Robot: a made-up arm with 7 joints.
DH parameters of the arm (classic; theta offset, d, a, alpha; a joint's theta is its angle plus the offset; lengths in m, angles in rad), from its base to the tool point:
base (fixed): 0 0 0 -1.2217
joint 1: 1.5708 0 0 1.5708
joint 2: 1.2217 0 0 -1.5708
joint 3: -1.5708 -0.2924 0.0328 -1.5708
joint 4: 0 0 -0.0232 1.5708
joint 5: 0 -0.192 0 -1.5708
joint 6: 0 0 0 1.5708
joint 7: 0 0 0 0
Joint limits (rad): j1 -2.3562..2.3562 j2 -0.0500..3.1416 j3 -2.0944..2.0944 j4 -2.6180..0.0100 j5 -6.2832..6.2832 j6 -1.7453..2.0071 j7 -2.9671..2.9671
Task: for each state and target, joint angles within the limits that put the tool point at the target. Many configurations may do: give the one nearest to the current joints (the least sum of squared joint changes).
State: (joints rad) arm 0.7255 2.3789 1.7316 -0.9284 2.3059 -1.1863 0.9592
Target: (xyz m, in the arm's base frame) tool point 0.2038 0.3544 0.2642
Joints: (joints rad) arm 1.0334 2.2759 1.6330 -0.3541 2.3059 -1.1863 0.9592
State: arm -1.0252 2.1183 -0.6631 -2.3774 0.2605 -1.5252 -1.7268
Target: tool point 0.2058 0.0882 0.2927
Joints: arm -1.8085 1.3679 -0.5773 -1.6986 0.2605 -1.5252 -1.7268
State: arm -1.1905 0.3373 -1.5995 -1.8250 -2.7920 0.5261 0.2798
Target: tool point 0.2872 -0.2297 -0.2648
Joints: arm -1.0780 0.0196 -1.6482 -1.0059 -2.7920 0.5261 0.2798
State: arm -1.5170 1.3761 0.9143 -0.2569 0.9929 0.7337 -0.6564
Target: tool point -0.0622 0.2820 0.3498
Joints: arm -0.8993 2.1213 0.6655 -1.0010 0.9929 0.7337 -0.6564
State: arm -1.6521 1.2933 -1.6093 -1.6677 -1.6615 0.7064 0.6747
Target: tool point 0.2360 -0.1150 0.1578
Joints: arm -2.0895 0.9238 -1.3527 -2.0709 -1.6615 0.7064 0.6747
